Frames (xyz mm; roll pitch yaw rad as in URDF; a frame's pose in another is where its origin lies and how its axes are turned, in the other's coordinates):
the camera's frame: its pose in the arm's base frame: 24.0 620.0 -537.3 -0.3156 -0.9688 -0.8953
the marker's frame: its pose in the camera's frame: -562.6 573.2 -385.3 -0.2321 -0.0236 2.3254
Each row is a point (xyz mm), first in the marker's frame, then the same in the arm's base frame.
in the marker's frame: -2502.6 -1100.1 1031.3
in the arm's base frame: -178.8 211.6 1488.9
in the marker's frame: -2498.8 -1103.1 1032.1
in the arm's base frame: -175.3 214.9 1488.4
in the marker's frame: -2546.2 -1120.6 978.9
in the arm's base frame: -156.7 146.7 1508.2
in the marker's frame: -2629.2 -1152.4 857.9
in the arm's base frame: -110.7 5.8 1531.6
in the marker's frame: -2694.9 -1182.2 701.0
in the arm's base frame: -43.0 -153.0 1526.7
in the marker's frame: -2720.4 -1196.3 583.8
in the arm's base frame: 10.7 -258.4 1502.1
